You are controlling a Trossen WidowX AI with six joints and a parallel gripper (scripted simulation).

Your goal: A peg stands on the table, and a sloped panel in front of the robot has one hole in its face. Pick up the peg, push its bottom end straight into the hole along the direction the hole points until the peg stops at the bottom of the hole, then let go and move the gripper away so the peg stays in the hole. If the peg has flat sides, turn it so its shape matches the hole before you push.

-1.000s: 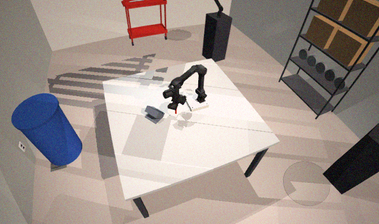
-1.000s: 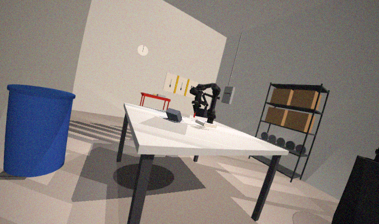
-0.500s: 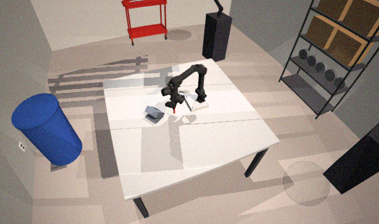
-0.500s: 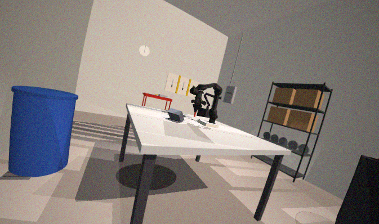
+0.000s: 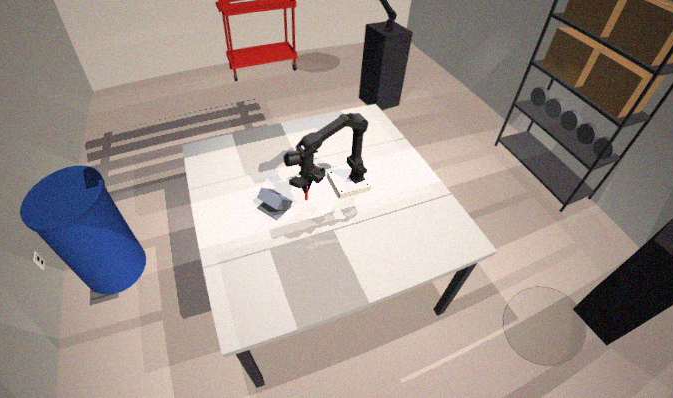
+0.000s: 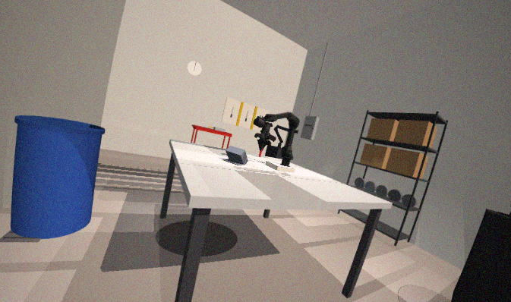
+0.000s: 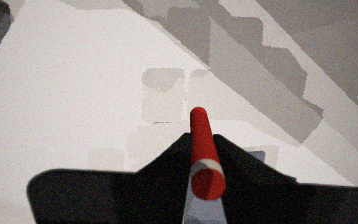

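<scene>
The grey sloped panel lies 130 mm ahead of my gripper tip, 90 mm to the right of it and 70 mm below it. From my gripper tip the other things lie so: red round peg: 20 mm above.
</scene>
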